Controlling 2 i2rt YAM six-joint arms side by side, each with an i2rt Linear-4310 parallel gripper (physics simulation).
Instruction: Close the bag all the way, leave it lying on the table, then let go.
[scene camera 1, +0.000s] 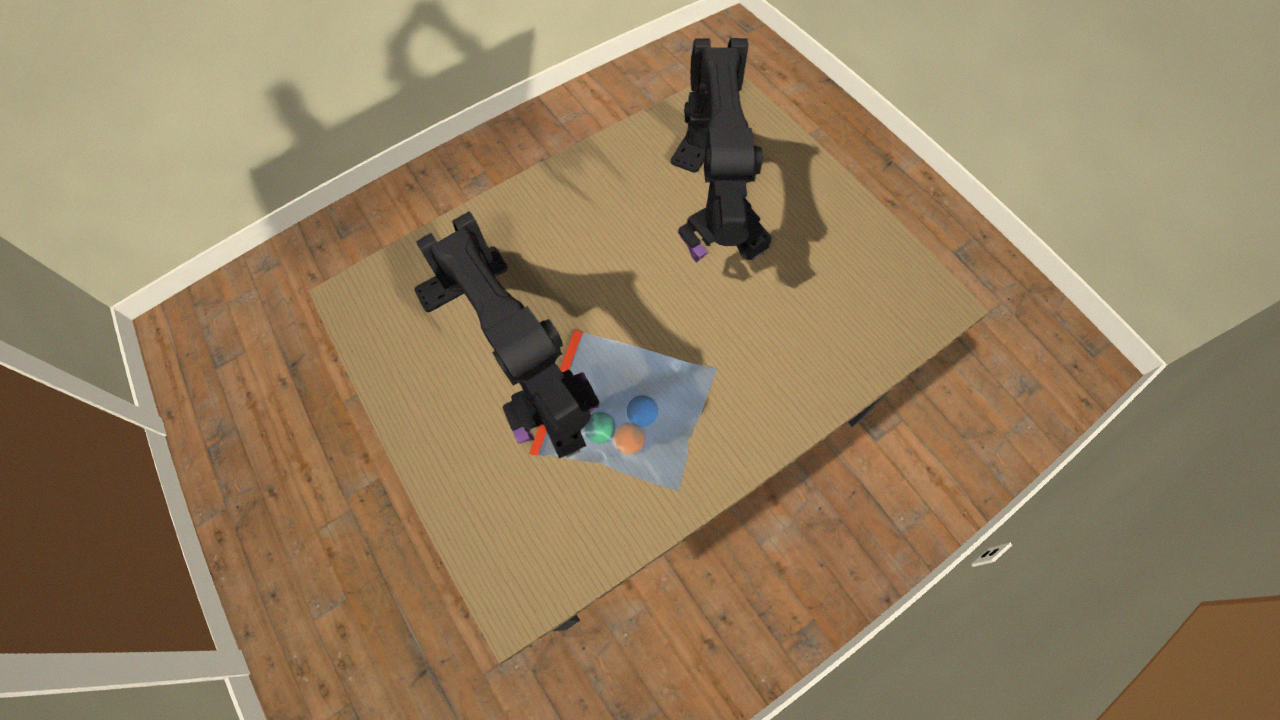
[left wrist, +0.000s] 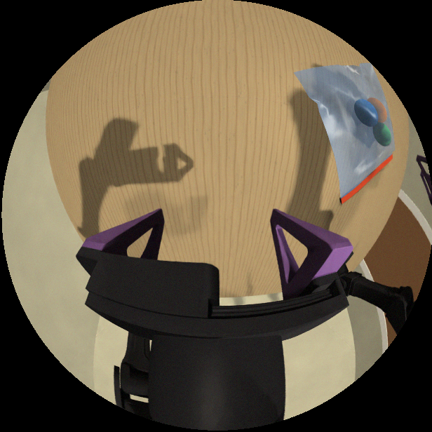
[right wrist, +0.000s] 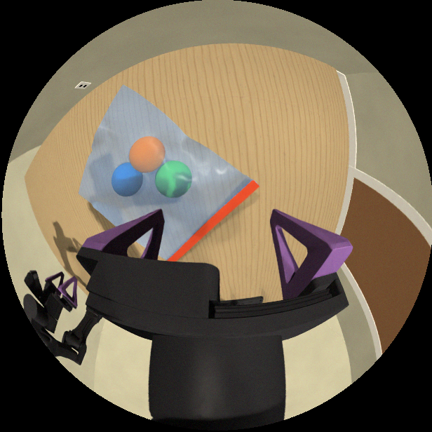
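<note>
The clear bluish bag (scene camera 1: 666, 383) (left wrist: 337, 140) (right wrist: 120, 120) lies on the table with a blue ball (scene camera 1: 641, 410) (left wrist: 365, 112) (right wrist: 127, 179), an orange ball (scene camera 1: 629, 438) (left wrist: 378, 109) (right wrist: 147, 154) and a green ball (scene camera 1: 599, 428) (left wrist: 382, 134) (right wrist: 173, 179) inside. Its red strip (scene camera 1: 571, 351) (left wrist: 367, 179) (right wrist: 215, 221) runs straight along one edge; in scene camera 1 the right arm hides its middle. My right gripper (scene camera 1: 554, 412) (right wrist: 216, 214) is open and empty, above the strip and apart from it. My left gripper (scene camera 1: 726, 253) (left wrist: 216, 214) is open and empty, away from the bag.
The ridged tan table (scene camera 1: 465, 537) (left wrist: 225, 100) (right wrist: 290, 125) carries both arms. Its lower right edge drops to the wooden floor (scene camera 1: 805, 537). The arms cast shadows on the table, one reaching the bag's top edge in scene camera 1.
</note>
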